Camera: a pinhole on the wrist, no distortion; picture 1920 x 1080 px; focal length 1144.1 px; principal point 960.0 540.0 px. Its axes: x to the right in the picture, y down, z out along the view. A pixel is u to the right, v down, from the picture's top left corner.
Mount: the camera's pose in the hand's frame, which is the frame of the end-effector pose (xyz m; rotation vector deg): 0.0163 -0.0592 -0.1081 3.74 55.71 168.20
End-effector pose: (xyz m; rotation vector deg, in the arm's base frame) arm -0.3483 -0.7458 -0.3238 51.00 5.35 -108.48
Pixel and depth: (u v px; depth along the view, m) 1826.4 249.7 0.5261
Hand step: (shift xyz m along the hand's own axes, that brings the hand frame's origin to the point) -0.3479 0.3845 0.2438
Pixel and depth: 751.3 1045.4 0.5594
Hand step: 0.1410 0.0698 0.4854
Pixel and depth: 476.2 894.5 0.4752
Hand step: 0.2383 0.0938 0.3558
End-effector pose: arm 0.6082 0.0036 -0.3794 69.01 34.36 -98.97
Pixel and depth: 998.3 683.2 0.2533
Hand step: 0.0208 0.0667 0.1141
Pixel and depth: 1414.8 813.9 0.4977
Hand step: -0.1575 0.1533 0.3669
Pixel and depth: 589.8 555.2 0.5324
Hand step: 0.2174 0.2419 0.3186
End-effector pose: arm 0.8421 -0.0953 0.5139 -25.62 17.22 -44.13
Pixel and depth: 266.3 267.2 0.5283
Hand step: 0.3693 0.3373 0.2322
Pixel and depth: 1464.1 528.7 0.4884
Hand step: -0.1713 0.2482 0.2859
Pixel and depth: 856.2 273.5 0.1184
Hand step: 0.0345 0.0327 -0.0299
